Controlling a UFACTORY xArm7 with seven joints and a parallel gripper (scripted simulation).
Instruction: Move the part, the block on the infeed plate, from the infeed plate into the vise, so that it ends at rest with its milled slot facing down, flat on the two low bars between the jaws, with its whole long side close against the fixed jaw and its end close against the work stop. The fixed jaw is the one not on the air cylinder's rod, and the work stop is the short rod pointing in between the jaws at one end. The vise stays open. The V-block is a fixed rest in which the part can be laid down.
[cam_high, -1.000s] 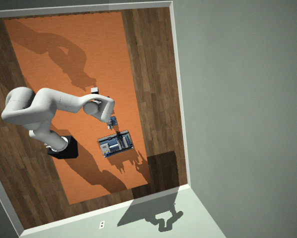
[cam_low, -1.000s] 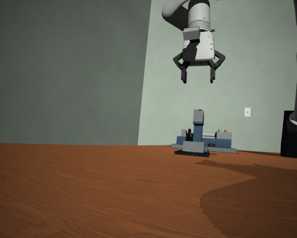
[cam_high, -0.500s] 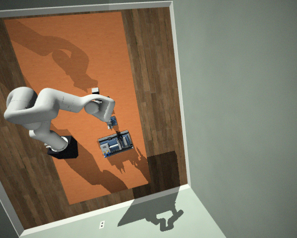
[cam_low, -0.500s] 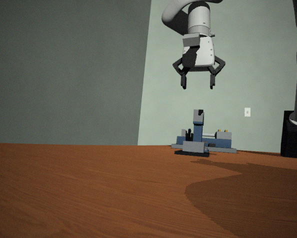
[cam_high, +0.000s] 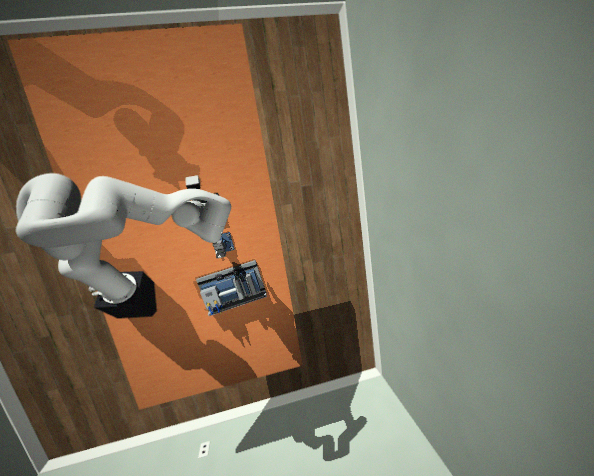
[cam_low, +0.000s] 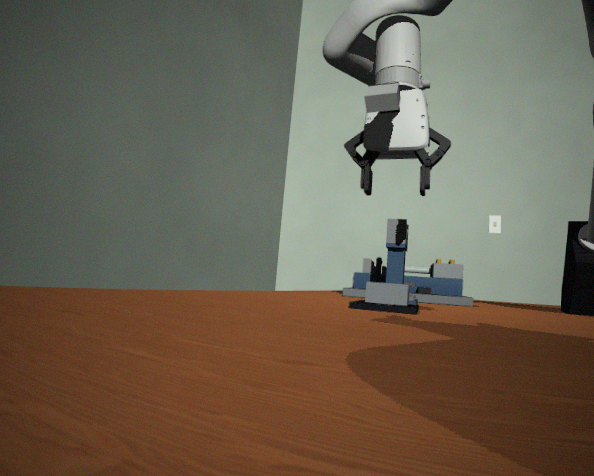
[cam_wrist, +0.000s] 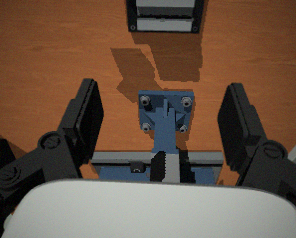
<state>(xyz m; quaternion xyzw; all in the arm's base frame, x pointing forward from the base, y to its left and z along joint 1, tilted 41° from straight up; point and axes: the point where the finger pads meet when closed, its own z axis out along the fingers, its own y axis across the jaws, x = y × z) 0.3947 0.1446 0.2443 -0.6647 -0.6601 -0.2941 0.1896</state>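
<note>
The grey part lies 160 mm below my hand. From my hand the other things lie so: blue upright 20 mm ahead, 180 mm to the right, 130 mm below; dark infeed plate 10 mm to the left, 180 mm below; work stop 80 mm ahead, 350 mm to the right, 100 mm below.
</note>
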